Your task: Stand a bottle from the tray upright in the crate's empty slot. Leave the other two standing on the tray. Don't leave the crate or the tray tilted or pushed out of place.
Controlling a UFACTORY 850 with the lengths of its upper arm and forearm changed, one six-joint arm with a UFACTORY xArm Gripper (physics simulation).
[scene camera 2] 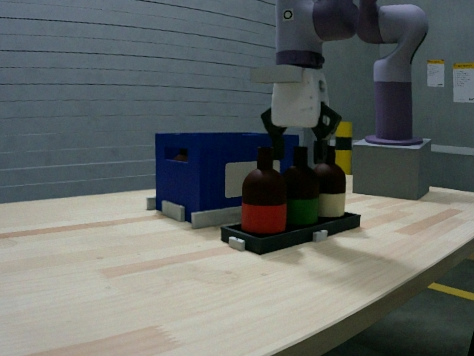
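Note:
A black tray (261, 245) lies flat on the table and holds three upright dark brown bottles: a red-label bottle (264, 218) at the left, a green-label bottle (303, 212) in the middle and a cream-label bottle (332, 205) at the right. A blue crate (212, 172) stands level behind the tray; its inside and its slots are hidden by its walls. Something dark brown shows through its handle opening. My gripper (299, 156) points down with its fingers wide open, one on either side of the green-label bottle's neck in this view. Its exact depth relative to the neck is hard to tell.
Grey blocks (173, 210) (215, 217) stand along the crate's foot, and small light clips (237, 243) (320, 235) sit at the tray's front edge. The arm's grey pedestal (390, 170) stands at the back right, with a yellow and black post (343, 157) beside it.

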